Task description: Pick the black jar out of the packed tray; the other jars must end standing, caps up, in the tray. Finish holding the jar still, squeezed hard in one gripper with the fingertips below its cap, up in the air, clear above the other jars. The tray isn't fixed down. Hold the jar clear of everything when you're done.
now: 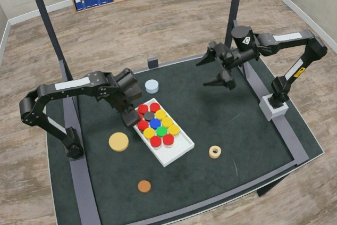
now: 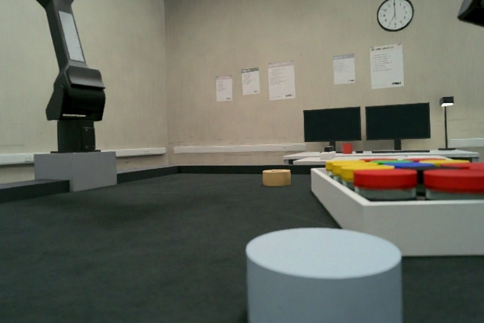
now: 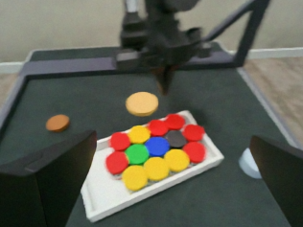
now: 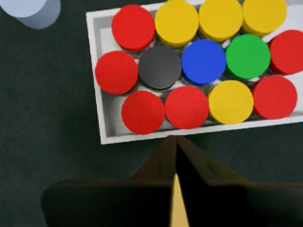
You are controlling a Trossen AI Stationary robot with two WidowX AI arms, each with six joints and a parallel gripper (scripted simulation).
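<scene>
My right hand is 20 mm past the yellow jar, 120 mm to the right of it and 130 mm above it. The rest, counted from my right hand: black jar 30 mm behind, 70 mm to the left, 130 mm below; blue jar 20 mm ahead, 90 mm to the left, 130 mm below; tan disc 40 mm ahead, 80 mm to the right, 140 mm below.
</scene>
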